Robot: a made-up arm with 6 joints.
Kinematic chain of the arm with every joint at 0, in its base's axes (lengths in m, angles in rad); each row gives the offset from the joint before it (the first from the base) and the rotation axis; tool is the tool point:
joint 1: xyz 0 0 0.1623 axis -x
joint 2: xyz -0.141 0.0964 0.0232 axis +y
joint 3: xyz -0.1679 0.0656 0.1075 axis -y
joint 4: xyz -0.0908 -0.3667 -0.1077 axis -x
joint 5: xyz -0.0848 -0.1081 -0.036 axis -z
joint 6: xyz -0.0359 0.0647 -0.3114 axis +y
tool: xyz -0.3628 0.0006 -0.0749
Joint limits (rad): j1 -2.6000..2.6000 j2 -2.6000..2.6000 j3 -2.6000..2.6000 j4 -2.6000..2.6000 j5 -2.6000..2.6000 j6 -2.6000..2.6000
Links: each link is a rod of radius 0.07 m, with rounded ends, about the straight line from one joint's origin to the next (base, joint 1, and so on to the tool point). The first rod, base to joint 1, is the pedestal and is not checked.
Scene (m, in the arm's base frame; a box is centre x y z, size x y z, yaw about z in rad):
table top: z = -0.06
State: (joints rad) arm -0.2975 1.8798 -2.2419 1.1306 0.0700 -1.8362
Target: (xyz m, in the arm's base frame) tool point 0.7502 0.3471 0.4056
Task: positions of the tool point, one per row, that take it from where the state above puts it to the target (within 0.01 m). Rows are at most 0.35 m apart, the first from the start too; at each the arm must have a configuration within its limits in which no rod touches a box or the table.
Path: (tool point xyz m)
1: 0.4695 -0.7964 0.4640
2: 0.5941 -0.6001 0.6546
3: 0.6898 -0.3404 0.7503
4: 0.7501 -0.0641 0.7337
5: 0.7707 0.1791 0.6102
6: 0.7502 0.3471 0.4056

